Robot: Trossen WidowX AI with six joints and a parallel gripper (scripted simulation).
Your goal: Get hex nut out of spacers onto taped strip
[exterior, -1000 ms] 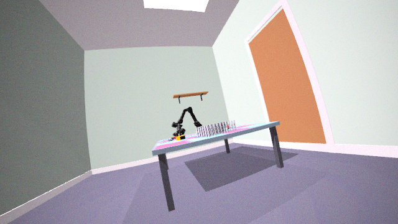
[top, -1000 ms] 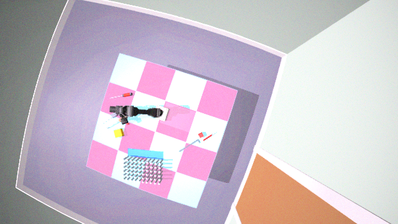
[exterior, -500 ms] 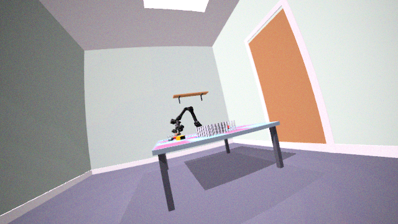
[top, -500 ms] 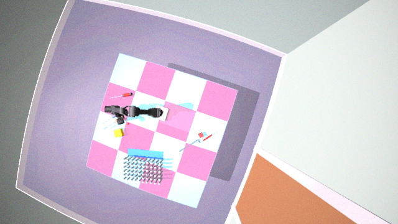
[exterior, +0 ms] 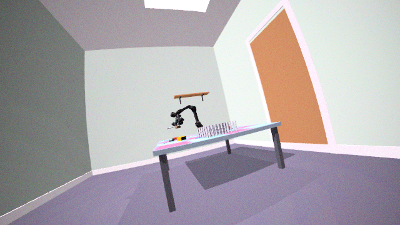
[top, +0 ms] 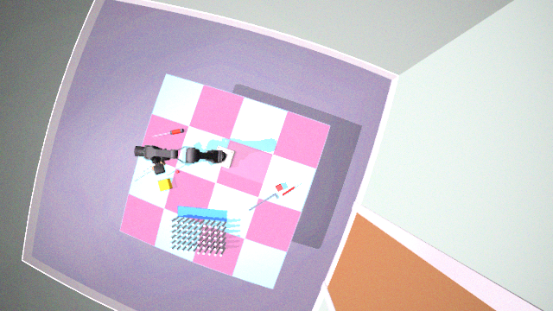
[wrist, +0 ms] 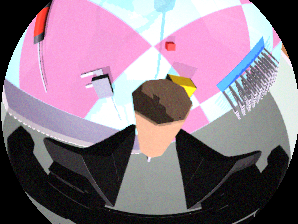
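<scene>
My gripper tip is now 22 cm short of the blue taped strip, 36 cm to the right of it and 17 cm above it. Also, from my gripper tip: yellow block 15 cm ahead, 2 cm to the left, 15 cm below; then small red cube 2 cm ahead, 7 cm to the left, 16 cm below.
</scene>
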